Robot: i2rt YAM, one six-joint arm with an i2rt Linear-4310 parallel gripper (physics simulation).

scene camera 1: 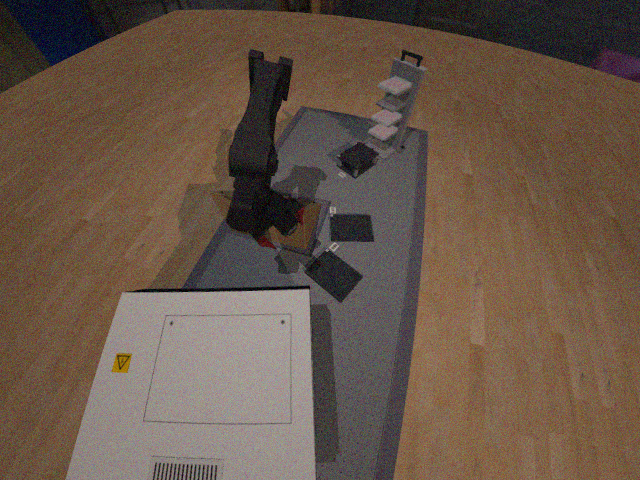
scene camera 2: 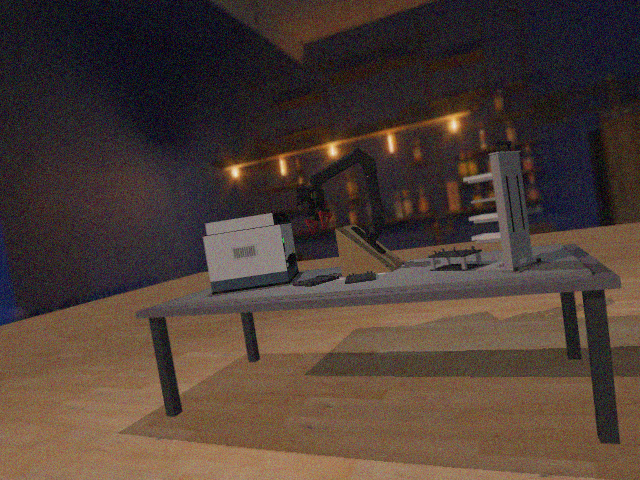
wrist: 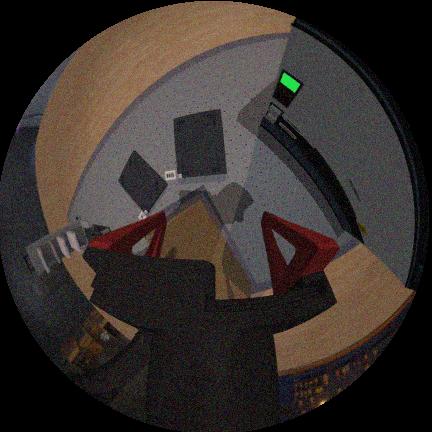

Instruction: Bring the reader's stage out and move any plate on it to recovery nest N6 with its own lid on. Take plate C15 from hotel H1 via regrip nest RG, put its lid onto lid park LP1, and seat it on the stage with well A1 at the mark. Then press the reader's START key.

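Pixels of known places: gripper, fingertip midpoint: (scene camera 1: pixel 288 236) (scene camera 2: pixel 318 231) (wrist: pixel 213 216); arm's base, origin of the base link: (scene camera 2: pixel 367 240).
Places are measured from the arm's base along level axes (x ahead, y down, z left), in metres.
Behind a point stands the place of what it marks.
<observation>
My gripper (scene camera 1: pixel 283 228) {x 0.204, y -0.082, z -0.146 m} (scene camera 2: pixel 318 222) {x 0.204, y -0.082, z -0.146 m} (wrist: pixel 213 216) {x 0.204, y -0.082, z -0.146 m} is open and empty, above the table between the wooden wedge and the reader (scene camera 1: pixel 232 361) {x 0.277, y -0.200, z -0.456 m} (scene camera 2: pixel 248 253) {x 0.401, y -0.035, z -0.413 m} (wrist: pixel 345 125) {x 0.249, y -0.086, z -0.307 m}. The reader's screen (wrist: pixel 290 82) {x 0.310, y -0.072, z -0.275 m} is lit green, with small keys beneath it; no stage shows extended. Nest N6 (scene camera 1: pixel 333 275) {x 0.341, y 0.117, z -0.121 m} (wrist: pixel 200 145) {x 0.328, y 0.117, z -0.119 m} and lid park LP1 (scene camera 1: pixel 351 227) {x 0.329, y 0.119, z 0.092 m} (wrist: pixel 142 180) {x 0.324, y 0.119, z 0.076 m} are dark flat pads with no plate or lid visible. Regrip nest RG (scene camera 1: pixel 356 159) {x 0.230, y 0.069, z 0.421 m} (scene camera 2: pixel 454 253) {x 0.254, y 0.069, z 0.466 m} stands beside hotel H1 (scene camera 1: pixel 408 72) {x 0.328, y -0.237, z 0.676 m} (scene camera 2: pixel 509 206) {x 0.369, y -0.084, z 0.693 m}. The hotel holds pale plates (scene camera 1: pixel 394 85) {x 0.294, y -0.207, z 0.594 m} on several levels; which is C15 cannot be read.
The wooden wedge (scene camera 1: pixel 305 227) {x 0.202, y 0.013, z -0.045 m} (scene camera 2: pixel 356 253) {x 0.193, y 0.037, z 0.025 m} (wrist: pixel 192 230) {x 0.167, y 0.020, z -0.064 m} stands under the arm, near LP1. The reader's tall housing closes off one end of the table (scene camera 2: pixel 382 296) {x 0.597, y 0.147, z 0.297 m}, and the upright hotel stands toward the other end. The arm's shadow falls beside the wedge.
</observation>
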